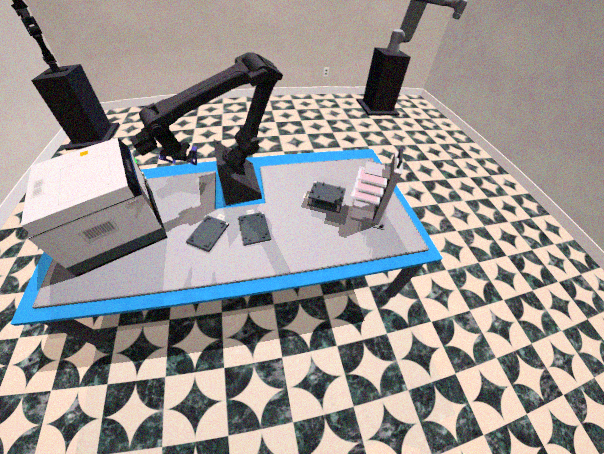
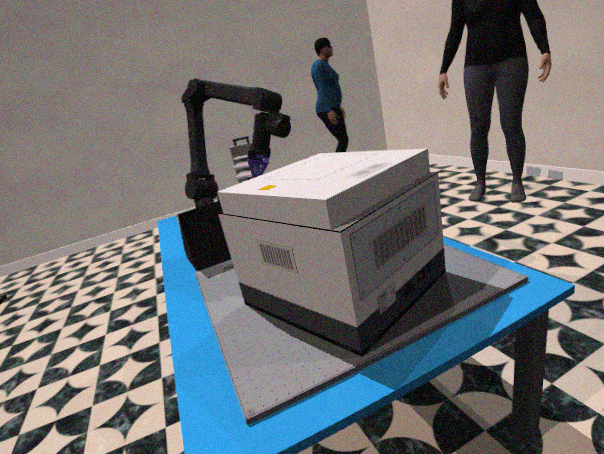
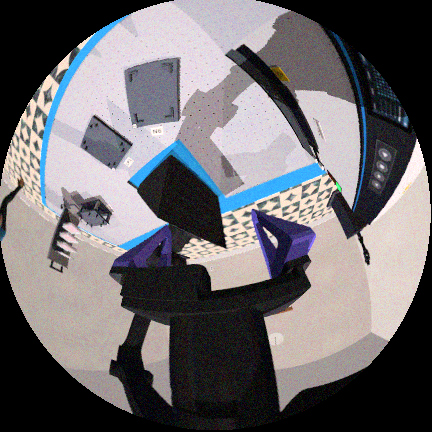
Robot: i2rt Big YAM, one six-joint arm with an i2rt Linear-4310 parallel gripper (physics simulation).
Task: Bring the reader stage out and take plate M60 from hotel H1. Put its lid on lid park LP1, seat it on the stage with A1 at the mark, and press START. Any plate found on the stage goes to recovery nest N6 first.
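Places are measured from the arm's base along level axes (x ahead, y left, z up), in metres.
Pixels of known places: gripper, fingertip midpoint: (image 1: pixel 185 163) (image 3: pixel 208 221); arm's base, origin of the base link: (image 1: pixel 232 161) (image 2: pixel 212 219) (image 3: pixel 183 223).
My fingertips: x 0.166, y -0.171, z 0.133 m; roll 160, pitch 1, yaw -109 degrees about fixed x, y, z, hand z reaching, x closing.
Ahead of a thing's pixels: the offset from my fingertips to its top centre. "spot": to the spot under its first point. Level surfaces: height alone.
My gripper (image 1: pixel 178 157) (image 2: pixel 258 166) (image 3: pixel 208 221) is open, with nothing between its purple fingers, in the air in front of the white reader @[dx +0.062, dy -0.393, dz +0.053 m] (image 1: pixel 85 185) (image 2: pixel 300 260). The reader's dark control panel @[spot: dx -0.055, dy -0.244, dz +0.021 m] (image 3: pixel 369 192) shows a screen and several round buttons @[spot: dx +0.015, dy -0.216, dz +0.026 m] (image 3: pixel 381 166); START is not readable. The stage does not show outside the reader. Dark recovery nest N6 @[dx +0.159, dy +0.038, dz -0.250 m] (image 1: pixel 207 233) (image 3: pixel 152 92) and the smaller lid park LP1 @[dx +0.161, dy +0.245, dz -0.248 m] (image 1: pixel 255 228) (image 3: pixel 106 142) look bare. Hotel H1 (image 1: pixel 384 202) (image 3: pixel 56 239) stands at the table's far end with several pinkish plates; M60 cannot be told apart.
A black raised stand (image 1: pixel 326 194) (image 3: pixel 95 212) stands near the hotel. The arm's black base (image 1: pixel 237 182) (image 3: pixel 185 195) stands at the blue table @[dz -0.281 m] (image 1: pixel 240 292) edge between reader and stand. Two people (image 2: pixel 327 87) (image 2: pixel 495 85) and two pedestal-mounted arms (image 1: pixel 70 100) (image 1: pixel 387 80) are away from the table.
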